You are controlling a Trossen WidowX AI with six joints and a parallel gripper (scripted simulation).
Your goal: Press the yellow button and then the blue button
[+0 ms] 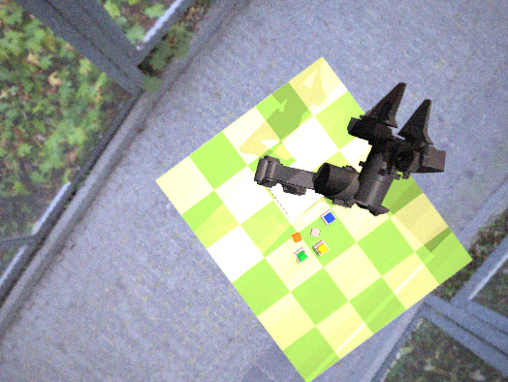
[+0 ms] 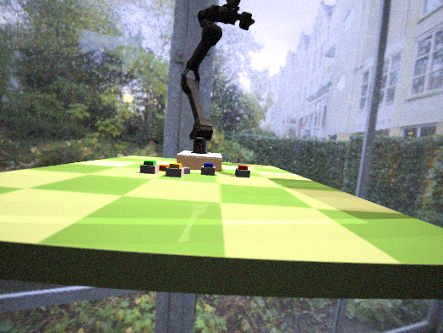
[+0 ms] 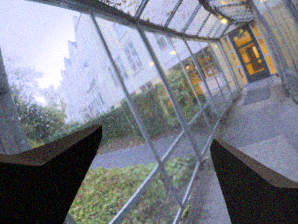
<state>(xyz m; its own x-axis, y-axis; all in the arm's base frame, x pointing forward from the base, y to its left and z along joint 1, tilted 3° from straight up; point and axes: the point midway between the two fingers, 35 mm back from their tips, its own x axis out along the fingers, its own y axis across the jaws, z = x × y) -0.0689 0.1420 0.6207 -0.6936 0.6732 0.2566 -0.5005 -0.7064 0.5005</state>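
The yellow button lies 380 mm ahead of my gripper tip, 160 mm to the right of it and 660 mm below it. Round my gripper tip: red button 240 mm ahead, 40 mm to the left, 660 mm below; then pale block 300 mm ahead, 160 mm to the right, 690 mm below; then blue button 270 mm ahead, 80 mm to the right, 660 mm below.
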